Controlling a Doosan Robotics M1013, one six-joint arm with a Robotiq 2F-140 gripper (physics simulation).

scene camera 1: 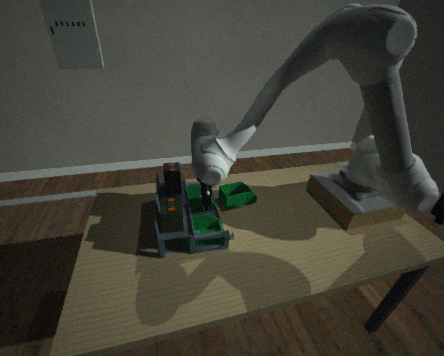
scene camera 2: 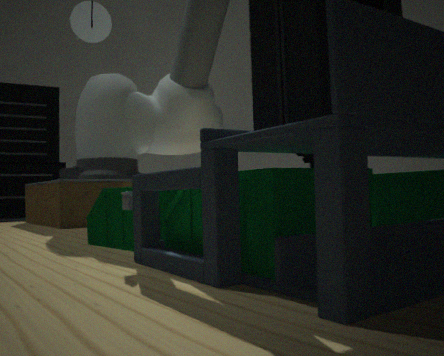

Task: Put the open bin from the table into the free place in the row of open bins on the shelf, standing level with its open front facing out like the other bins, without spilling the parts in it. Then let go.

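Frame: origin at the arm's base, x ahead, y down, z left, level; millimetres.
Seen in the pictures: arm's base, origin of the base link: (scene camera 1: 357, 187) (scene camera 2: 107, 181).
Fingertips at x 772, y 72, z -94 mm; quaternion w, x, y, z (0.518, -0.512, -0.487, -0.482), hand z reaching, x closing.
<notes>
Offsets run from my fingertips to a thing's top centre. "spot": to the spot under its first point. Level surfaces: height alone.
The loose open green bin {spot: dx -190, dy -5, dz -50 mm} (scene camera 1: 240, 200) (scene camera 2: 107, 219) stands upright on the table, just right of the grey shelf (scene camera 1: 220, 234) (scene camera 2: 218, 212). The shelf's right row holds two green bins, one at the front {spot: dx +23, dy +2, dz +57 mm} (scene camera 1: 204, 224) and one at the back {spot: dx +11, dy +1, dz -167 mm} (scene camera 1: 195, 194). My gripper (scene camera 1: 206, 208) is shut and empty. It points straight down into the shelf's right row, between those two green bins and left of the loose bin. In scene camera 2 the gripper is hidden behind the shelf frame.
The shelf's left row holds dark bins with orange parts {spot: dx +164, dy -170, dz +118 mm} (scene camera 1: 170, 208), one stacked higher at the back (scene camera 1: 171, 174). The robot's base block (scene camera 1: 344, 208) sits at the table's right. The wooden table {dy +29 mm} (scene camera 1: 291, 268) ends near the front. The arm's wrist (scene camera 1: 210, 155) hangs over the shelf.
</notes>
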